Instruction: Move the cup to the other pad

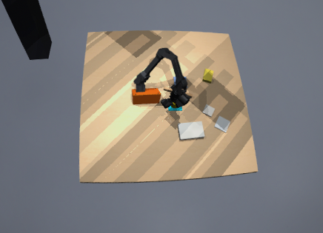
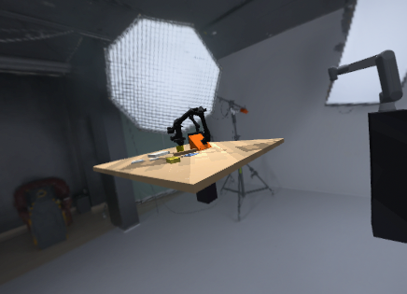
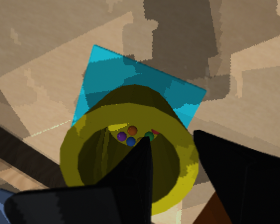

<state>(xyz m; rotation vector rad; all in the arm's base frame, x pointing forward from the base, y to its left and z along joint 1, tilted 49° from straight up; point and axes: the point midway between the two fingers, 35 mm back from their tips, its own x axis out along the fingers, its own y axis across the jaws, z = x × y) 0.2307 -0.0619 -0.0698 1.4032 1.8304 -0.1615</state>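
My gripper tip is 2 cm short of the olive-yellow cup, 1 cm to the right of it and 1 cm above it. Also, from my gripper tip: flat wooden strip (11 cm to the left, 6 cm ahead, 4 cm below); bright cyan pad (5 cm below, 3 cm ahead, 1 cm to the left); pale blue pad (21 cm to the left, 9 cm ahead, 5 cm below).
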